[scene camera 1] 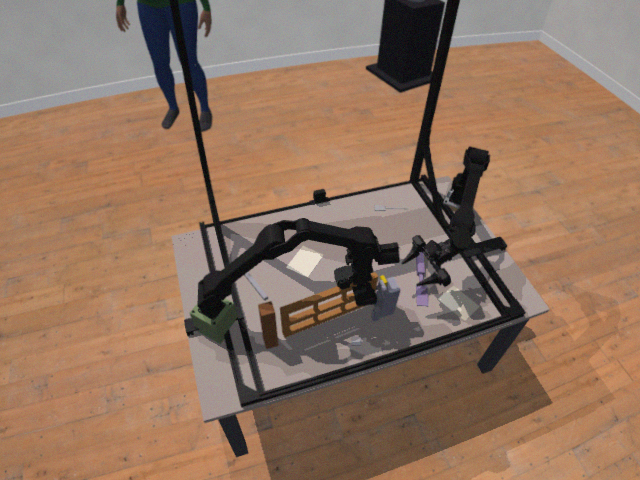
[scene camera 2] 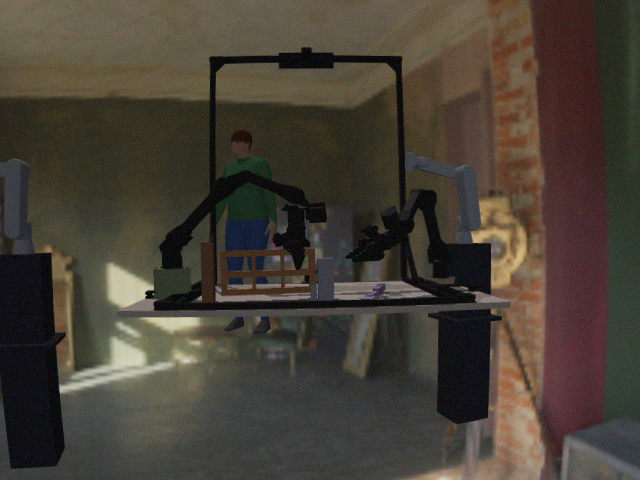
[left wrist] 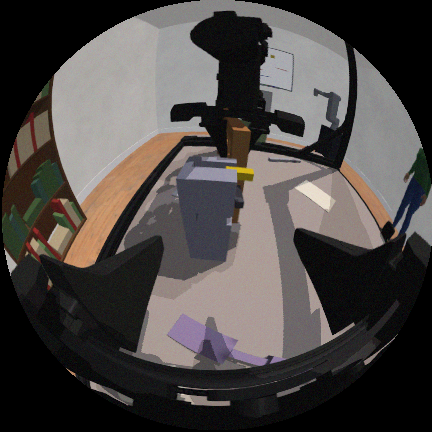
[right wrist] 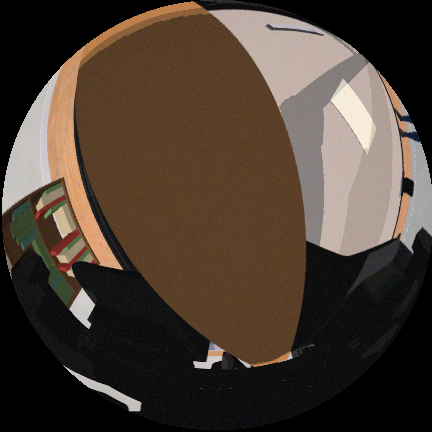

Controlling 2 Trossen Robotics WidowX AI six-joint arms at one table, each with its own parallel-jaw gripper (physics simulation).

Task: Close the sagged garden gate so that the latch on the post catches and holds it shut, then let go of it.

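Places are measured from the left arm's base along level axes (x right, y down, z ahead), in centimetres.
Where they show: left gripper, fingertip midpoint: (scene camera 1: 409,274) (scene camera 2: 348,259) (left wrist: 230,239); right gripper, fingertip midpoint: (scene camera 2: 298,269); left arm's base, link origin: (scene camera 1: 457,199) (scene camera 2: 439,277); right arm's base, link origin: (scene camera 1: 211,307) (scene camera 2: 171,268).
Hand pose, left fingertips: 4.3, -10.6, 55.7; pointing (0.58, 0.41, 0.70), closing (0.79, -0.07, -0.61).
Observation:
Each offset is from my left fingertips to the centre of the thing, as dx, dy, dz. "spot": to the spot under its first point.
The orange-brown gate @[+14.6, +4.9, +19.7] (scene camera 1: 285,321) (scene camera 2: 223,273) (right wrist: 200,175) stands upright between the brown post @[spot: +30.2, -0.5, +37.7] (scene camera 1: 268,325) (scene camera 2: 207,271) and the grey latch post @[spot: +3.1, +5.3, +10.3] (scene camera 1: 386,303) (scene camera 2: 325,279) (left wrist: 207,215). A yellow piece @[spot: +6.7, -0.2, +6.0] (scene camera 1: 383,279) (left wrist: 241,173) shows at the grey post's top, beside the gate's free end. Whether the latch has caught is hidden. My right gripper (scene camera 1: 364,297) (scene camera 2: 298,263) (right wrist: 240,230) points down and is shut on the gate's upper free end. My left gripper (scene camera 1: 412,272) (scene camera 2: 354,256) (left wrist: 230,239) is open and empty, above the table to the right of the grey post in both scene views.
A purple jointed piece @[-3.1, +12.3, -10.5] (scene camera 1: 422,295) (scene camera 2: 374,291) (left wrist: 202,337) lies below my left gripper. A cream patch @[spot: +37.1, +13.2, +1.8] (scene camera 1: 305,261) (left wrist: 315,195) (right wrist: 355,117) lies behind the gate. A thin grey bar @[+48.1, +12.9, +19.3] (scene camera 1: 255,285) lies near the brown post. Black rails (scene camera 1: 382,355) run along the table's edges.

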